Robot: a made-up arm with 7 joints.
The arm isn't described. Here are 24 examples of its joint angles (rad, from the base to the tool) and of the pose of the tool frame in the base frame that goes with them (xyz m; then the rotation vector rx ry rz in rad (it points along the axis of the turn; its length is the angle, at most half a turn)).
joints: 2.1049 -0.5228 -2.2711 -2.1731 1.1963 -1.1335 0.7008
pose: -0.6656 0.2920 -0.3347 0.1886 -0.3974 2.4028
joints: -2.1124 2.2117 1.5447 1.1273 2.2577 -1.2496 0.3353
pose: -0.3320 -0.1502 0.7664 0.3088 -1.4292 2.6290
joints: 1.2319 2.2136 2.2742 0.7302 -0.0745 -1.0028 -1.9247
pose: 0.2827 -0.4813 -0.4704 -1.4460 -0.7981 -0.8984
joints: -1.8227 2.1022 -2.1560 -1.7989 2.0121 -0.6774 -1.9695
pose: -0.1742 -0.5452 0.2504 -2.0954 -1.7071 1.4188
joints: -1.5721 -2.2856 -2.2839 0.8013 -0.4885 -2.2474 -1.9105
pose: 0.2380 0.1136 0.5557 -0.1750 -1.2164 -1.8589
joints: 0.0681 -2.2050 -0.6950 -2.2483 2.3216 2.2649 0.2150
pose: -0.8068 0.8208 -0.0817 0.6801 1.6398 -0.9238
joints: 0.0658 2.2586 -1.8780 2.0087 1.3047 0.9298 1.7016
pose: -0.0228 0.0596 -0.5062 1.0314 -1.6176 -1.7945
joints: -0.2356 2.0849 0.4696 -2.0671 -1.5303 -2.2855 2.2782
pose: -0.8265 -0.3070 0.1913 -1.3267 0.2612 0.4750
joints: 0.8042 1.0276 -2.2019 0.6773 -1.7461 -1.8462 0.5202
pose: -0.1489 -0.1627 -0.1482 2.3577 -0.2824 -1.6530
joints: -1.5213 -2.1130 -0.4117 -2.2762 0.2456 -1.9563 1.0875
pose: -0.0645 0.6940 1.0417 -0.9221 -2.6490 1.2877
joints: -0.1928 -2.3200 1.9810 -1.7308 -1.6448 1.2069 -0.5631
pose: -0.0029 0.0062 0.1932 1.8945 -0.2841 -2.1428
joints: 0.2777 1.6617 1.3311 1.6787 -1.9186 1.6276 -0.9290
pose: -0.0077 -0.4293 -0.4018 -1.7497 -1.0588 1.3288
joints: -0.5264 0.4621 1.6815 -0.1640 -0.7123 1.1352 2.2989
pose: 0.0663 -0.3326 0.7772 -1.1808 -0.2293 1.5319
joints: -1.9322 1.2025 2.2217 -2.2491 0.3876 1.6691 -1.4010
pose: 0.0424 0.0008 0.3598 -0.9611 -1.9307 0.4785
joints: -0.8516 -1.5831 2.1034 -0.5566 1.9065 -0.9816 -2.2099
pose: -0.1954 0.4163 0.4658 1.1333 -1.3805 0.1129
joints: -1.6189 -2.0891 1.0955 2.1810 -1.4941 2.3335 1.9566
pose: 0.5121 0.4303 0.5120 -0.9312 1.0505 1.5043
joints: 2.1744 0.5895 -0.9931 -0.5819 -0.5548 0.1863 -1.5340
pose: -0.1280 -0.1050 -0.4454 0.5399 -0.6481 -0.1174
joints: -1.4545 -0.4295 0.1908 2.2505 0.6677 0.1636 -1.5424
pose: 0.5854 -0.3644 0.7531 2.1399 0.6691 1.4596
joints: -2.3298 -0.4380 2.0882 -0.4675 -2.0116 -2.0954 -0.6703
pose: 0.6295 0.1830 0.2488 -1.3529 -1.2295 0.1411
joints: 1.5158 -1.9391 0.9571 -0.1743 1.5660 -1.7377 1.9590
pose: 0.1200 0.3991 -0.0113 -2.2698 1.0904 0.3571
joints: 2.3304 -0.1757 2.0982 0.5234 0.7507 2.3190 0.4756
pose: -0.0054 -0.0436 -0.7986 1.4098 -0.8187 -1.9824
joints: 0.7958 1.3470 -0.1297 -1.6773 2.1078 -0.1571 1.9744
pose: -0.6250 -0.6209 -0.0867 -2.3534 -1.1105 0.6063
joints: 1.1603 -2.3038 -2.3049 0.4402 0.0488 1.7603 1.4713
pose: -0.3364 0.2452 -0.0744 1.4530 1.7896 -0.4746
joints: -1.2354 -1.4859 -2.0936 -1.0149 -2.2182 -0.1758 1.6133
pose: -0.1293 0.6136 0.1550 0.1340 0.1136 -1.1281
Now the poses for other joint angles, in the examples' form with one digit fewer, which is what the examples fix.
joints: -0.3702 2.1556 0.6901 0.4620 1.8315 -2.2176 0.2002
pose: -0.138 -0.360 -0.130 2.189 -0.233 -1.431
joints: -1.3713 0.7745 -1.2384 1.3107 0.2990 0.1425 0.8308
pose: -0.123 -0.613 0.447 0.384 2.920 0.255
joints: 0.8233 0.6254 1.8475 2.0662 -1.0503 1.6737 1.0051
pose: -0.108 -0.634 -0.061 1.798 -1.421 -0.401
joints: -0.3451 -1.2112 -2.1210 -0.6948 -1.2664 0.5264 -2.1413
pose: -0.304 0.548 0.352 1.450 -1.025 1.687
